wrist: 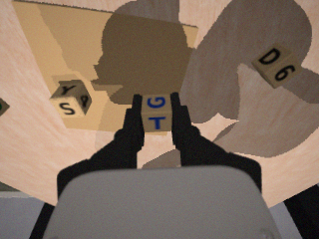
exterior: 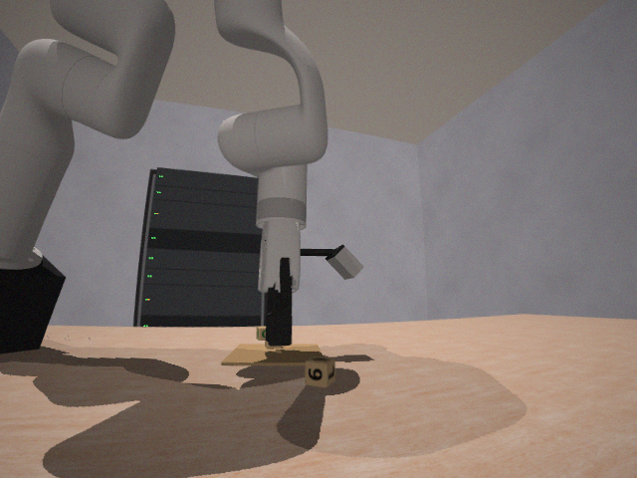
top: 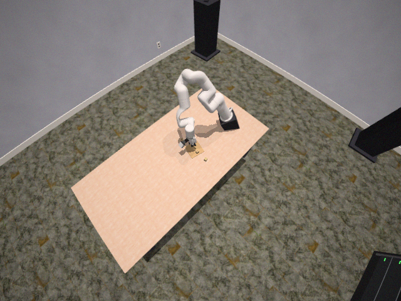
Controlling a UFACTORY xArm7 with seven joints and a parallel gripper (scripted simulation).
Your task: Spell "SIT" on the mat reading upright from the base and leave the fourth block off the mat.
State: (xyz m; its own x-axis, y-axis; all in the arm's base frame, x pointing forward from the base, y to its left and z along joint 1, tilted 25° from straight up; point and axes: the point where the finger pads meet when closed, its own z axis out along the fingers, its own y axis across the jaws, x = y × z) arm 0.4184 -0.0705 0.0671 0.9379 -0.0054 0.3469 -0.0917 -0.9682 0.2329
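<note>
The tan mat is 4 cm to the left of my hand, 4 cm below it and 1 cm ahead of it. Round my hand: wooden block (20 cm to the left, 3 cm below, 2 cm ahead).
</note>
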